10 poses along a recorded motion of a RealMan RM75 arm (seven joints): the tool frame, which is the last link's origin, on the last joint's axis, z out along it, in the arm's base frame.
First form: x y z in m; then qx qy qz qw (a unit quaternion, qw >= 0).
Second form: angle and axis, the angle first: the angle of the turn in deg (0 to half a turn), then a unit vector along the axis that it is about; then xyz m. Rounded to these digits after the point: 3 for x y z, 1 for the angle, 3 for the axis.
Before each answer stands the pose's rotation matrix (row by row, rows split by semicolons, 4 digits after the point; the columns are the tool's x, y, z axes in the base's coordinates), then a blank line. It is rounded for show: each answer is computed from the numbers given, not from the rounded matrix.
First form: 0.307 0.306 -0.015 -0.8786 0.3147 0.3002 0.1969
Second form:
0.6216 -0.6713 -0.4036; -0.4348 -0.7244 0.5350; -0.6515 -0.1571 -0.7422

157.3 -0.896 0.321 0.306 0.307 0.306 -0.015
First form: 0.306 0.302 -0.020 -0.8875 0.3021 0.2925 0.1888
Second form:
0.6464 -0.6466 -0.4051; -0.4257 -0.7462 0.5118; -0.6332 -0.1584 -0.7576

158.2 -0.904 0.308 0.298 0.306 0.302 -0.020
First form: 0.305 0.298 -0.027 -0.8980 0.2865 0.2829 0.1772
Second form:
0.6757 -0.6149 -0.4066; -0.4143 -0.7730 0.4804; -0.6097 -0.1562 -0.7771

159.6 -0.912 0.291 0.287 0.305 0.298 -0.027
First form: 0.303 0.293 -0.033 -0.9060 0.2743 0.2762 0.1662
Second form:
0.6969 -0.5888 -0.4093; -0.4052 -0.7943 0.4527; -0.5917 -0.1496 -0.7922

160.9 -0.919 0.278 0.280 0.303 0.293 -0.033
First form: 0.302 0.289 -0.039 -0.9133 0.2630 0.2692 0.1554
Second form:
0.7167 -0.5641 -0.4100; -0.3968 -0.8133 0.4255; -0.5735 -0.1423 -0.8067

162.1 -0.925 0.266 0.273 0.302 0.289 -0.039
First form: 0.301 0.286 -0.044 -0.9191 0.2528 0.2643 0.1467
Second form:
0.7325 -0.5422 -0.4117; -0.3871 -0.8291 0.4033; -0.5600 -0.1360 -0.8173

163.1 -0.929 0.256 0.267 0.301 0.286 -0.044
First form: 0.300 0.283 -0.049 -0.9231 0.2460 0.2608 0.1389
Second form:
0.7429 -0.5266 -0.4132; -0.3817 -0.8404 0.3848; -0.5499 -0.1281 -0.8254

164.0 -0.932 0.248 0.263 0.300 0.283 -0.049
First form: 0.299 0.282 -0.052 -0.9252 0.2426 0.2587 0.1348
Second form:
0.7484 -0.5187 -0.4133; -0.3792 -0.8459 0.3750; -0.5441 -0.1239 -0.8298

164.5 -0.934 0.245 0.261 0.299 0.282 -0.052
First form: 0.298 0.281 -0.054 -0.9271 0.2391 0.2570 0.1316
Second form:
0.7536 -0.5110 -0.4136; -0.3757 -0.8510 0.3669; -0.5394 -0.1211 -0.8333

164.9 -0.935 0.241 0.259 0.298 0.281 -0.054
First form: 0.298 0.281 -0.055 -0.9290 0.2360 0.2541 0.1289
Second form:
0.7595 -0.5040 -0.4113; -0.3730 -0.8554 0.3595; -0.5330 -0.1196 -0.8376

165.2 -0.937 0.238 0.256 0.298 0.281 -0.055
